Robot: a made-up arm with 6 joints.
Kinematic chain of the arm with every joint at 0, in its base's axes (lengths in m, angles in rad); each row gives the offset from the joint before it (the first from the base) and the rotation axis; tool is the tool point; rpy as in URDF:
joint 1: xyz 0 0 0.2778 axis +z
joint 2: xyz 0 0 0 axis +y
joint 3: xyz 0.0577 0 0.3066 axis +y
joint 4: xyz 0.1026 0 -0.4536 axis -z
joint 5: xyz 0 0 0 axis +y
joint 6: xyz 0.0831 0 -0.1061 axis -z
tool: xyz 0 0 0 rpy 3.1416 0 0
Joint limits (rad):
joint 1: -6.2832..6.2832
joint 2: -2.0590..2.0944
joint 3: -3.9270..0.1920
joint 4: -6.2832..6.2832
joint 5: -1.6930..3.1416
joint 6: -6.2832..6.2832
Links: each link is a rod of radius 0.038 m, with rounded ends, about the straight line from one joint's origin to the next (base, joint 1, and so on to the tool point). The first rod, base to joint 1, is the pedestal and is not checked.
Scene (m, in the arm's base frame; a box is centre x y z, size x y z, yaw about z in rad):
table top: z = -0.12
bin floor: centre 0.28 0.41 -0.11 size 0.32 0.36 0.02 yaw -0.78
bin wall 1: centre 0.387 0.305 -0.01 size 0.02 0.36 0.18 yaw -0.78
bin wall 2: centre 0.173 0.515 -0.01 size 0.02 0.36 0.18 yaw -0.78
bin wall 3: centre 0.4 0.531 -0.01 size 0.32 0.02 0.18 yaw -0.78
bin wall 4: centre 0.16 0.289 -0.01 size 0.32 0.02 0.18 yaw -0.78
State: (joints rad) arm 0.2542 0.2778 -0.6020 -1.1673 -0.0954 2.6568
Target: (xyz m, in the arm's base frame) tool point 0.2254 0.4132 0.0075
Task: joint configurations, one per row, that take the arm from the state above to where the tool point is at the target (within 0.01 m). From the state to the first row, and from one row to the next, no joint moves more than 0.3 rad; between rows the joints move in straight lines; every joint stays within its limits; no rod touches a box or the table.
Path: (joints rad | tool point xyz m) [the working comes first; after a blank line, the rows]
Joints at the target: 0.8816 0.5369 -0.7561 -1.1717 -0.1324 2.6568
Straight joint move there: touches bin wall 1.

1: 0.4476 0.1055 -0.7468 -1.2521 -0.1847 2.4224 | 0.4289 0.3125 0.2221
2: 0.6410 -0.0668 -0.8916 -1.3369 -0.2740 2.1879 | 0.3751 0.4118 0.3856
3: 0.7212 0.1345 -0.8464 -1.2819 -0.2268 2.3442 | 0.3469 0.4388 0.2529
4: 0.8014 0.3357 -0.8013 -1.2268 -0.1796 2.5005 | 0.2946 0.4405 0.1243
5: 0.8816 0.5369 -0.7561 -1.1717 -0.1324 2.6568 | 0.2254 0.4132 0.0075

